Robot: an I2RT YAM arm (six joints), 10 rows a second.
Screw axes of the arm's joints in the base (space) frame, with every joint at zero. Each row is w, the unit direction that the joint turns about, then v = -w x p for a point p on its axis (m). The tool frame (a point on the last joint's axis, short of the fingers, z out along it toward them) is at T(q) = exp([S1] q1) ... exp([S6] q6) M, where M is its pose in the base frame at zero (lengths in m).
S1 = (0, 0, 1, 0, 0, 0)
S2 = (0, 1, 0, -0.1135, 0, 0.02)
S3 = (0, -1, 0, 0.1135, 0, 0.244)
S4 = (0, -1, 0, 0.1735, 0, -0.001)
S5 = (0, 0, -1, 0, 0.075, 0)
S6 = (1, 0, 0, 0, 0.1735, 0)
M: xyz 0.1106 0 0.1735 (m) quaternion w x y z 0.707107 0 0.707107 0
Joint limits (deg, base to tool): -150..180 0..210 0..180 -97..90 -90..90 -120..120
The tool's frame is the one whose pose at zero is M.
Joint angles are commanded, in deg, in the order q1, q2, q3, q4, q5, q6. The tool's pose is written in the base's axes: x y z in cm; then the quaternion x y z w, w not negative. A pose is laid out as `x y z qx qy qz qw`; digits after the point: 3 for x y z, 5 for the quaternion.
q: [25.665, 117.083, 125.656, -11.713, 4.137, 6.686]
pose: 43.633 20.681 43.841 -0.09518 0.71990 0.16622 0.66712
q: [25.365, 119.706, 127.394, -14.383, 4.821, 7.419]
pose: 44.795 20.906 42.228 -0.08882 0.74175 0.15724 0.64590
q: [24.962, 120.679, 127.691, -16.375, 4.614, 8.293]
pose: 45.321 20.781 41.220 -0.08466 0.75757 0.15559 0.62826
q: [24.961, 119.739, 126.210, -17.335, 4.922, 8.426]
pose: 45.018 20.618 40.933 -0.08368 0.76609 0.15110 0.61909
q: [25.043, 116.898, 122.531, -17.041, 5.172, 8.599]
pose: 44.045 20.225 41.105 -0.08228 0.76924 0.14966 0.61572
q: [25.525, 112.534, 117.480, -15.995, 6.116, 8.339]
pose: 42.347 19.801 41.728 -0.08163 0.76721 0.14550 0.61932
